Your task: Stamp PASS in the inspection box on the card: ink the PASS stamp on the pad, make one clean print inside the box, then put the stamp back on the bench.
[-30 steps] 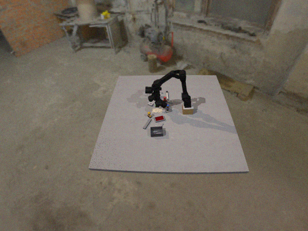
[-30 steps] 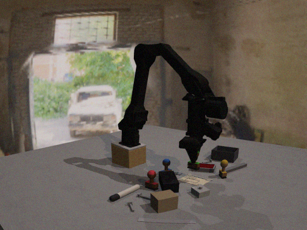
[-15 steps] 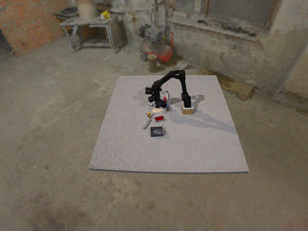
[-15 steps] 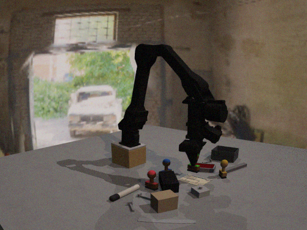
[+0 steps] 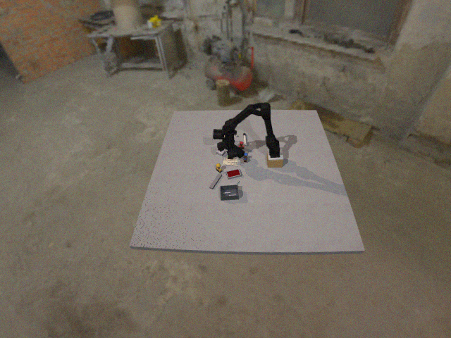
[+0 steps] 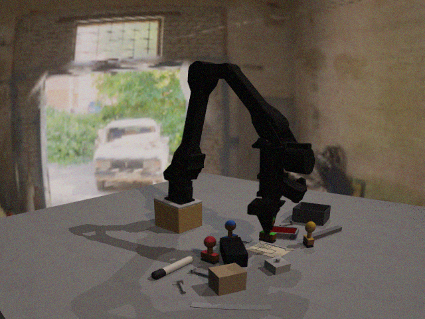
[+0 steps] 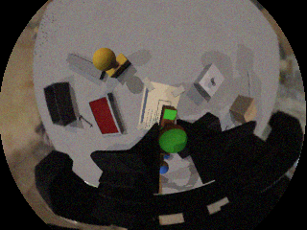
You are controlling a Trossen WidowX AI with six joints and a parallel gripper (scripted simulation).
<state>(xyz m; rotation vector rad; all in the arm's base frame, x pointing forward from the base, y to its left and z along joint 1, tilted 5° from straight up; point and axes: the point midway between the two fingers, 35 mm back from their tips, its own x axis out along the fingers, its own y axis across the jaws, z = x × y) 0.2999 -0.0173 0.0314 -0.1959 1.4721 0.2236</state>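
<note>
Now: the cream card 10 mm to the left of my gripper tip and 60 mm below it. Also, from my gripper tip: green-knobbed stamp: right at my gripper tip; dark block: 50 mm behind, 80 mm to the right, 40 mm below; blue-knobbed stamp: 110 mm behind, 10 mm to the right, 30 mm below.
</note>
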